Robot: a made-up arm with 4 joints.
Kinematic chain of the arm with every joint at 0, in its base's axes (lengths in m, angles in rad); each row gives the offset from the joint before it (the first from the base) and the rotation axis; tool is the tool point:
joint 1: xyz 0 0 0.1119 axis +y
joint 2: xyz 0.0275 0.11 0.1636 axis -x
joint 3: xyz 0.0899 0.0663 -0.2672 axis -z
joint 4: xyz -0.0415 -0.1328 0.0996 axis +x
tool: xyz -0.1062 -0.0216 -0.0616
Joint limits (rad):
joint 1: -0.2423..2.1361
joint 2: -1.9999..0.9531
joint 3: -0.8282..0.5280
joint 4: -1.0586..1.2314
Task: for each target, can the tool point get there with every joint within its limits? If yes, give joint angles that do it. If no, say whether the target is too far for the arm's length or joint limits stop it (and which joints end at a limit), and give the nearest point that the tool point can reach.
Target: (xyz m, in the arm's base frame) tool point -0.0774 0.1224 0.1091
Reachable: yes | joints 1.1831 -0.6115 -0.0188 -0.7032
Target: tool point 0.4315 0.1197 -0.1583
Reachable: no: joint limits stop it (at a limit: joint 1, joint 2, joint 3, joint 4) | nearest point 0.2927 0.2705 -0.0128 | short by 0.251 m
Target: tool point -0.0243 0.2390 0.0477
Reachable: yes | joints 0.7354 -1.0701 -0.2952 -0.2381
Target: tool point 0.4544 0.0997 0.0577
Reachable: no: joint limits stop it (at a limit: joint 2, joint 3, joint 4) | nearest point 0.3159 0.2705 0.0742 | short by 0.220 m
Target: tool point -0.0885 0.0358 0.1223
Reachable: yes | joints 1.9378 -0.2651 -0.2792 -0.2556
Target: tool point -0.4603 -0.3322 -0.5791
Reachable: no: too far | nearest point -0.0303 -0.1252 -0.0604 | short by 0.705 m
